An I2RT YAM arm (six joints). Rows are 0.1 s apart.
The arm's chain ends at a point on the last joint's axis. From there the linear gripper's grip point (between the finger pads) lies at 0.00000 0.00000 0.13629 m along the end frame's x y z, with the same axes.
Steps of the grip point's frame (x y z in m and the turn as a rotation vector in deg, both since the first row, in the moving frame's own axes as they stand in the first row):
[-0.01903, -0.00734, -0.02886, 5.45, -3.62, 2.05]
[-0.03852, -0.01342, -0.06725, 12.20, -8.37, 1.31]
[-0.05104, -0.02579, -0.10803, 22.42, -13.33, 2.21]
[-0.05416, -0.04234, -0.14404, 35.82, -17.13, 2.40]
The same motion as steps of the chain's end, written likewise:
[-0.01067, 0.00575, -0.02797, 5.45, -3.62, 2.05]
[-0.01916, 0.01550, -0.06273, 12.20, -8.37, 1.31]
[-0.02143, 0.02631, -0.09415, 22.42, -13.33, 2.21]
[-0.01832, 0.03700, -0.11261, 35.82, -17.13, 2.40]

